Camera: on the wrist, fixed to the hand. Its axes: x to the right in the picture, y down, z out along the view.
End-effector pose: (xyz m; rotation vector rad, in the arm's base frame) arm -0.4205 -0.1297 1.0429 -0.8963 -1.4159 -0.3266
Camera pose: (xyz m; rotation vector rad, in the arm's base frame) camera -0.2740 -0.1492 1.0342 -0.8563 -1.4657 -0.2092
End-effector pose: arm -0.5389 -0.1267 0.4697 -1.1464 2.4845 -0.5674
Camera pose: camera -0.6581 -0.0576 0.5239 -1.0754 2.3882 -0.6210
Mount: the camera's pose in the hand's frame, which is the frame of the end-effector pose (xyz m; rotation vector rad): 0.0119 0.0906 -0.1165 0.0937 -0.0659 0.0284
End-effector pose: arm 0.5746 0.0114 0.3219 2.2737 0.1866 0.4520
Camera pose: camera 0.5407 0.0335 0.4643 2.3821 0.1450 0.3897
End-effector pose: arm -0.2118 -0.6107 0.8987 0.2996 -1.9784 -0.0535
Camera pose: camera -0.1279 -0.5144 0.9736 0.3341 -2.0537 0.0483
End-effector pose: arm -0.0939 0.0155 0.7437 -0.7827 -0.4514 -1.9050
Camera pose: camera -0.0540 -0.1036 0.6654 -0.7878 -0.5634 -1.8224
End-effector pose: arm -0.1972 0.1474 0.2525 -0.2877 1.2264 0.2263
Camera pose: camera -0.3263 0.1937 0.1967 -0.1804 1.1728 0.2007
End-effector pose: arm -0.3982 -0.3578 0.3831 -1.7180 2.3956 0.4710
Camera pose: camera -0.4810 -0.3817 0.5035 -1.6064 2.3595 0.4057
